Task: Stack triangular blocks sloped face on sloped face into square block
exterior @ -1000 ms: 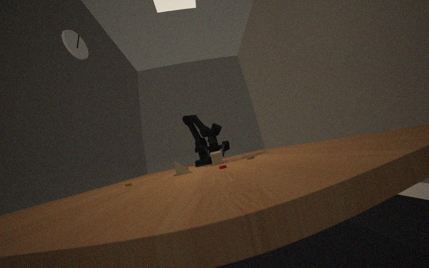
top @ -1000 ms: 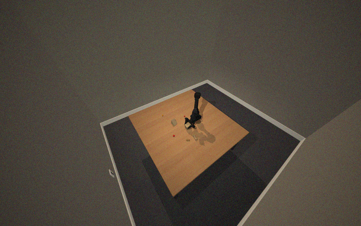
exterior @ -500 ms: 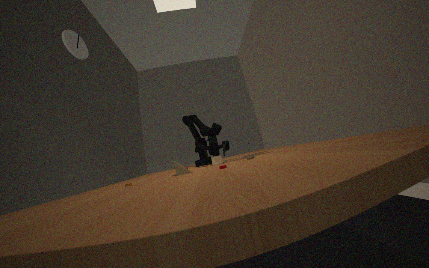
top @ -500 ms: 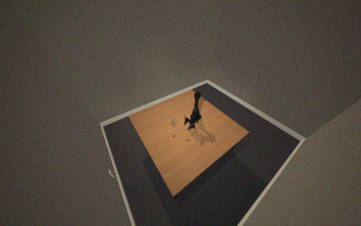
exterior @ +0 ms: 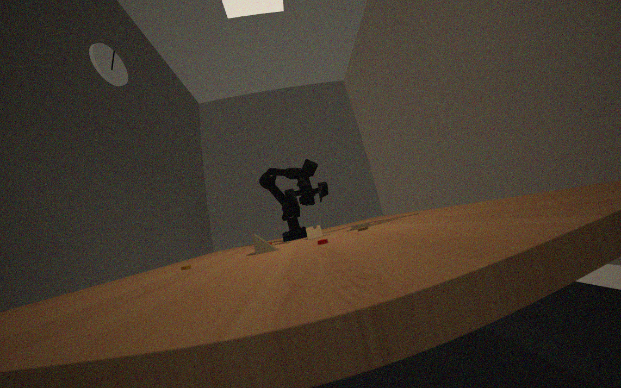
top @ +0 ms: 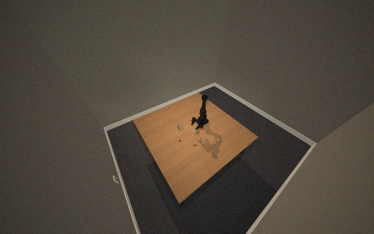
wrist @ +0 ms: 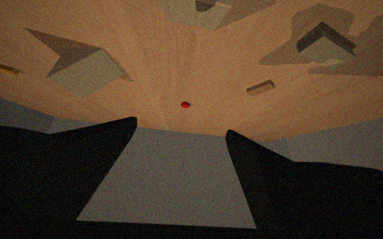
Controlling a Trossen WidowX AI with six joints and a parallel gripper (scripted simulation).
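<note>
Right now my gripper tip is 11 cm above the pale wooden block and 6 cm past it. Round my gripper tip: red cube 21 cm to the right, 13 cm below, 13 cm behind; yellow piece 43 cm to the right, 15 cm ahead, 13 cm below; small tan bar 16 cm to the left, 13 cm below, 9 cm ahead.
</note>
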